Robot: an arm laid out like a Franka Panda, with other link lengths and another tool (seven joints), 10 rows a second.
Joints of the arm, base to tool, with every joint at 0 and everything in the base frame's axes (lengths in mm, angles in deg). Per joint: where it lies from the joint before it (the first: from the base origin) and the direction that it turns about. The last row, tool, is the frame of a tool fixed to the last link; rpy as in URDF.
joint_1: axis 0 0 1 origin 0.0 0.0 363.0
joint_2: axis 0 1 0 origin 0.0 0.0 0.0
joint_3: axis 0 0 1 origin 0.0 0.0 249.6
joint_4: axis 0 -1 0 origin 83.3 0.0 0.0
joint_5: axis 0 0 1 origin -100.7 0.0 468.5
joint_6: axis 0 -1 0 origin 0.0 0.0 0.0
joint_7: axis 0 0 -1 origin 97.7 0.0 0.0
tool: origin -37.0 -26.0 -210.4 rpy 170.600 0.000 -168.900
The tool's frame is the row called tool.
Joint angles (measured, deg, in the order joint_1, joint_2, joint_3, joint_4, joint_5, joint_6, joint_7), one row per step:
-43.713 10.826 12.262 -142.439 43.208 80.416 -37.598
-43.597 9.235 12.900 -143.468 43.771 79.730 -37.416
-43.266 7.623 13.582 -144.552 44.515 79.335 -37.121
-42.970 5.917 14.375 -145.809 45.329 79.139 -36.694
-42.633 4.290 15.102 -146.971 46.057 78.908 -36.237
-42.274 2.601 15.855 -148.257 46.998 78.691 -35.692
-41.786 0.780 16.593 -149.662 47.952 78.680 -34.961
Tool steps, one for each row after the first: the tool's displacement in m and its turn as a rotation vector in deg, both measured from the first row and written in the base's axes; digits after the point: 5 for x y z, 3 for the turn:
-0.00089 0.00620 0.00734 0.312 -0.092 0.491
-0.00119 0.01381 0.01375 0.407 -0.152 0.970
-0.00221 0.02206 0.01937 0.328 -0.067 1.380
-0.00352 0.02973 0.02464 0.210 0.077 1.845
-0.00521 0.03820 0.02977 0.139 0.337 2.152
-0.00738 0.04688 0.03419 -0.224 0.739 2.452

